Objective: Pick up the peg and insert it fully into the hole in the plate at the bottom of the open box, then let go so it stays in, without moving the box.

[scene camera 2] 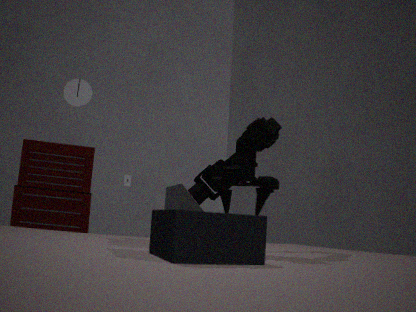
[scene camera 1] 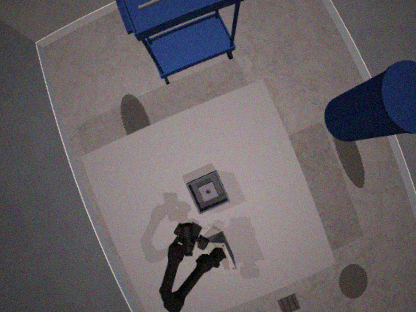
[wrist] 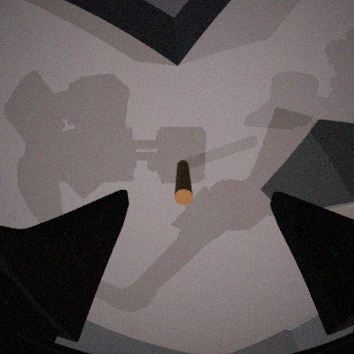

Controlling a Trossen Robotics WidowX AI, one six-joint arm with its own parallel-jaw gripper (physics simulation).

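Pixels of known places: gripper, fingertip midpoint: [wrist: 201, 198]; arm's base, link origin: [scene camera 2: 189, 201] [scene camera 1: 220, 252].
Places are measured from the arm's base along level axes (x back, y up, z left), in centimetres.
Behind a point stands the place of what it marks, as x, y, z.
Note:
The peg [wrist: 183, 181] @[-16.7, -7.2, 10.8], dark brown with an orange end, stands upright on the table in the wrist view, between and slightly beyond the open fingertips. It cannot be made out in the scene views. My gripper [wrist: 201, 198] @[-16.3, -3.3, 9.8] [scene camera 2: 243, 213] @[-16.3, -3.3, 9.8] is open and empty; in scene camera 2 its fingertips show just above the box's top edge, behind it. The dark open box [scene camera 1: 222, 185] @[-33.8, -4.0, -15.7] [scene camera 2: 210, 239] @[-42.7, -9.1, -8.8] [wrist: 177, 50] @[-23.6, -9.6, 2.6] sits on the table beyond the peg. A pale square plate [scene camera 1: 203, 187] @[-36.6, -8.1, -5.0] with a small dark hole [scene camera 1: 208, 192] lies inside it.
A grey angular block [scene camera 2: 180, 197] @[-6.0, 0.6, -4.6] [wrist: 310, 165] @[-6.2, -9.6, 1.9] stands near the gripper, on the right in the wrist view. The arm's dark links [scene camera 1: 172, 267] @[-12.6, 24.7, 18.3] reach toward the table's front. A blue cart [scene camera 1: 192, 47] and a blue barrel [scene camera 1: 357, 112] stand beyond the table.

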